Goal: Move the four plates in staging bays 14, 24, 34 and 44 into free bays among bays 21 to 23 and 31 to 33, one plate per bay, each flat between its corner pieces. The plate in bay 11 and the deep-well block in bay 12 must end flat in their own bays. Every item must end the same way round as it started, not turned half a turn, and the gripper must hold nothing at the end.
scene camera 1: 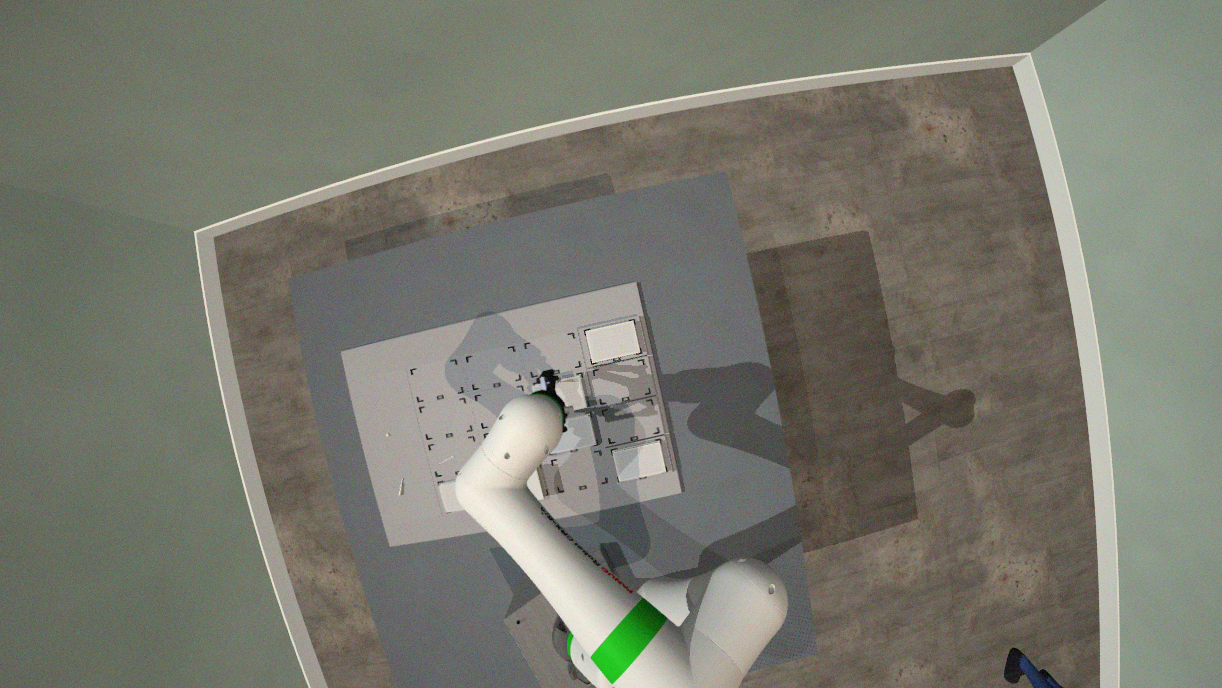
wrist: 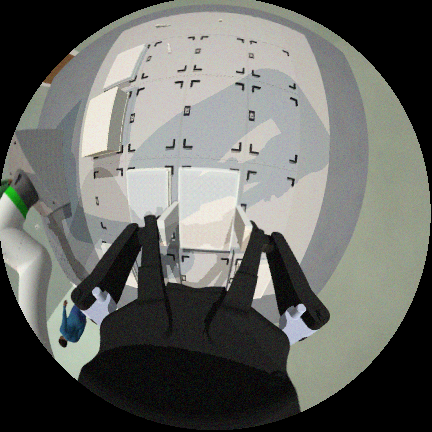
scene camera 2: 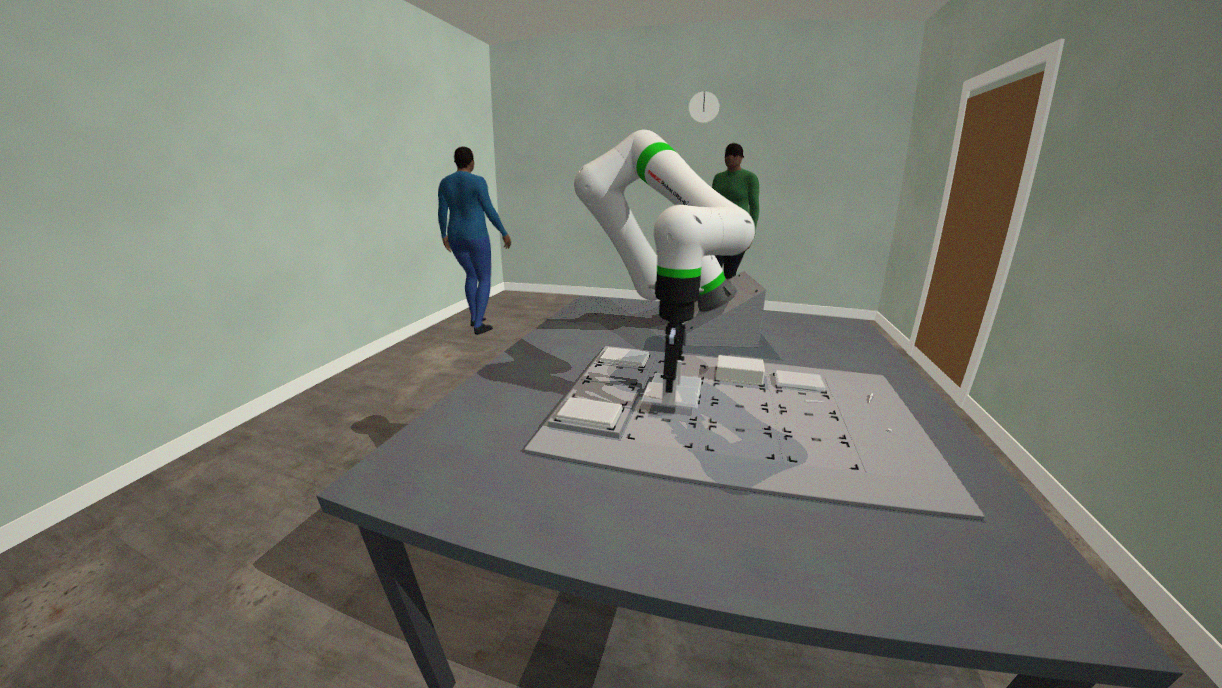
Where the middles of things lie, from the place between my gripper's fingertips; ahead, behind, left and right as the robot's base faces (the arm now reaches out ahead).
I see my gripper 21 cm past the deep-well block [scene camera 2: 731,369], 17 cm to the right of it and 1 cm above it.
